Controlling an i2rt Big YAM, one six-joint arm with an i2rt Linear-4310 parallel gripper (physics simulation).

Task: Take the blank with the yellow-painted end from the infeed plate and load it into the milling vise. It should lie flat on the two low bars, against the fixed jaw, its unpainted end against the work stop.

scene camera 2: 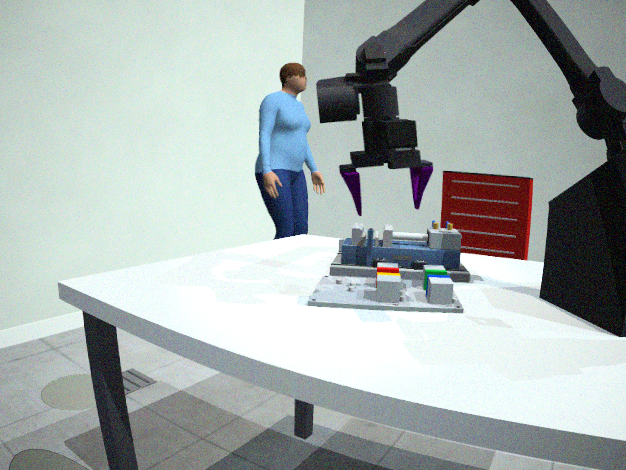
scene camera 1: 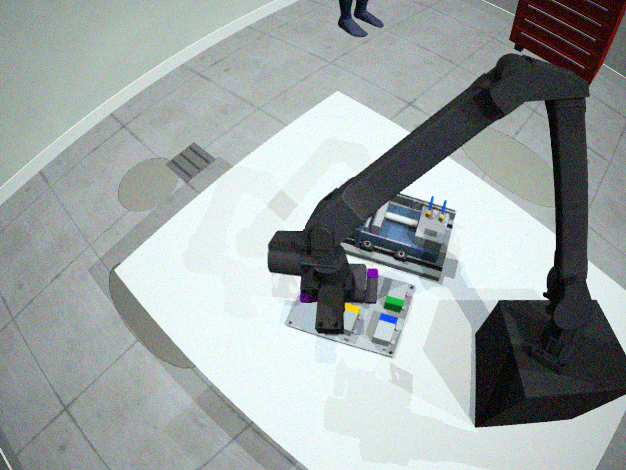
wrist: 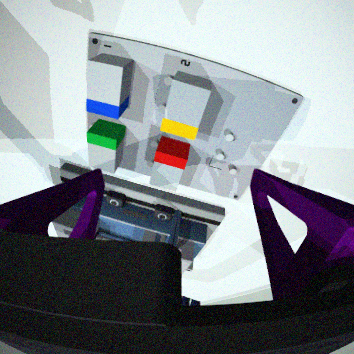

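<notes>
The blank with the yellow-painted end [scene camera 1: 351, 323] [scene camera 2: 388, 289] [wrist: 187, 104] stands on the infeed plate [scene camera 1: 302, 314] [scene camera 2: 328, 296] [wrist: 262, 107], near the mark 2, its yellow end towards the red-ended blank. My gripper [scene camera 1: 338, 285] [scene camera 2: 388, 210] [wrist: 176, 176] is open and empty, high above the plate and vise. In scene camera 1 the arm hides part of the blank. The milling vise [scene camera 1: 399, 235] [scene camera 2: 404, 255] [wrist: 132, 217] stands beside the plate; the wrist view shows part of its blue body, the rest behind the gripper. Its low bars cannot be made out.
A red-ended blank [scene camera 2: 387, 269] [wrist: 172, 151] stands close to the yellow one. A blue-ended blank [scene camera 1: 384, 331] [scene camera 2: 440, 290] [wrist: 105, 82] and a green-ended blank [scene camera 1: 393, 303] [wrist: 106, 132] stand in the neighbouring row. Small pins [wrist: 229, 135] rise from the plate. A person [scene camera 2: 285, 136] stands behind the table.
</notes>
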